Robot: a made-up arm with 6 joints. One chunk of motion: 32 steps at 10 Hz.
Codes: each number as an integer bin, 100 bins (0 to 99) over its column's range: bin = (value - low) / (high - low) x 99, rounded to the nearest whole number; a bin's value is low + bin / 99 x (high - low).
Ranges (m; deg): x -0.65..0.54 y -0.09..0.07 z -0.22..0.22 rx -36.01..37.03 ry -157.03..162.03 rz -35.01..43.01
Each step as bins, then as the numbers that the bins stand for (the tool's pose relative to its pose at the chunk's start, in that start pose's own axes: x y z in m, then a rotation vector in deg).
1 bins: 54 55 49 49 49 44
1 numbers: -0.0009 -0.0011 -0.0022 0.14 0.89 -0.33
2 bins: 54 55 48 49 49 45
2 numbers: -0.0009 -0.0011 -0.0067 0.14 0.89 0.45
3 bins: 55 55 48 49 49 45
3 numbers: 0.0111 -0.0011 -0.0067 0.14 0.89 0.45
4 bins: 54 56 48 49 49 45
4 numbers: -0.0009 0.0005 -0.0067 0.14 0.89 0.45
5 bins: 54 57 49 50 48 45
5 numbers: -0.0009 0.0021 -0.0022 0.88 -2.33 0.45
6 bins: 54 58 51 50 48 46
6 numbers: -0.0009 0.0037 0.0067 0.88 -2.33 1.24
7 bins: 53 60 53 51 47 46
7 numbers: -0.0129 0.0070 0.0156 1.62 -5.56 1.24
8 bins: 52 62 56 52 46 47
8 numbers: -0.0249 0.0102 0.0289 2.35 -8.78 2.03
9 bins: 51 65 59 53 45 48
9 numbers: -0.0370 0.0151 0.0422 3.09 -12.00 2.82
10 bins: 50 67 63 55 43 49
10 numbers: -0.0490 0.0183 0.0600 4.57 -18.45 3.61
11 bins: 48 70 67 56 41 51
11 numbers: -0.0730 0.0231 0.0778 5.31 -24.89 5.18
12 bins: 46 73 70 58 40 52
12 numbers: -0.0971 0.0280 0.0911 6.78 -28.12 5.97
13 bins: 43 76 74 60 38 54
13 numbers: -0.1331 0.0328 0.1089 8.26 -34.56 7.55
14 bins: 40 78 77 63 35 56
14 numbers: -0.1692 0.0361 0.1222 10.47 -44.23 9.12
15 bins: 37 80 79 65 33 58
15 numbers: -0.2053 0.0393 0.1311 11.95 -50.68 10.70
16 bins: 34 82 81 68 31 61
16 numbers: -0.2413 0.0425 0.1400 14.16 -57.12 13.06
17 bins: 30 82 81 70 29 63
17 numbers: -0.2894 0.0425 0.1400 15.63 -63.57 14.64
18 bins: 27 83 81 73 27 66
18 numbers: -0.3255 0.0441 0.1400 17.85 -70.01 17.00
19 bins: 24 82 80 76 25 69
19 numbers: -0.3615 0.0425 0.1356 20.06 -76.46 19.37
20 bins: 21 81 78 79 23 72
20 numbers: -0.3976 0.0409 0.1267 22.27 -82.90 21.73
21 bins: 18 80 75 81 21 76
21 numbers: -0.4336 0.0393 0.1133 23.75 -89.35 24.88
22 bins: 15 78 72 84 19 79
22 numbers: -0.4697 0.0361 0.1000 25.96 -95.80 27.25
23 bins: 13 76 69 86 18 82
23 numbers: -0.4937 0.0328 0.0867 27.44 -99.02 29.61
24 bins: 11 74 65 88 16 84
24 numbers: -0.5178 0.0296 0.0689 28.91 -105.46 31.19
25 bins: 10 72 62 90 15 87
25 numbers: -0.5298 0.0264 0.0556 30.39 -108.69 33.55
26 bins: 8 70 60 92 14 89
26 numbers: -0.5538 0.0231 0.0467 31.87 -111.91 35.13
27 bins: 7 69 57 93 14 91
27 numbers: -0.5659 0.0215 0.0333 32.60 -111.91 36.71
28 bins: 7 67 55 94 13 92
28 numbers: -0.5659 0.0183 0.0244 33.34 -115.13 37.49
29 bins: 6 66 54 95 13 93
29 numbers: -0.5779 0.0167 0.0200 34.08 -115.13 38.28
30 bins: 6 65 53 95 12 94
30 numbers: -0.5779 0.0151 0.0156 34.08 -118.36 39.07
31 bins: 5 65 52 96 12 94
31 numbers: -0.5899 0.0151 0.0111 34.82 -118.36 39.07
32 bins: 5 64 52 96 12 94
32 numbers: -0.5899 0.0134 0.0111 34.82 -118.36 39.07
